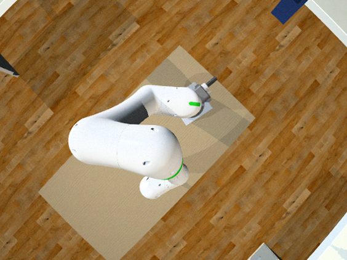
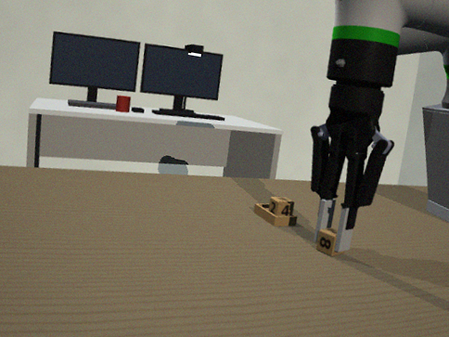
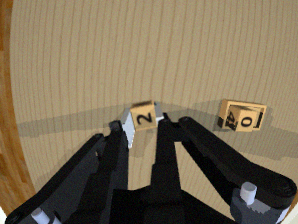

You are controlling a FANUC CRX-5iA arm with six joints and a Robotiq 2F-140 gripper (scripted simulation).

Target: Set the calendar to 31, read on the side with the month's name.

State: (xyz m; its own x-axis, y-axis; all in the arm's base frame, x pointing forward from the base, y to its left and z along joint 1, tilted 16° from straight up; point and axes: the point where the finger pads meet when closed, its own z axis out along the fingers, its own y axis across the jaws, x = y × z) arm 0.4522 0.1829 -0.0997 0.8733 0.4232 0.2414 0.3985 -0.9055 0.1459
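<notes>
The wooden number cube lies 3 cm below my hand. The rest, counted from my hand: small wooden tray: 16 cm to the right, 3 cm below, 3 cm ahead.
</notes>
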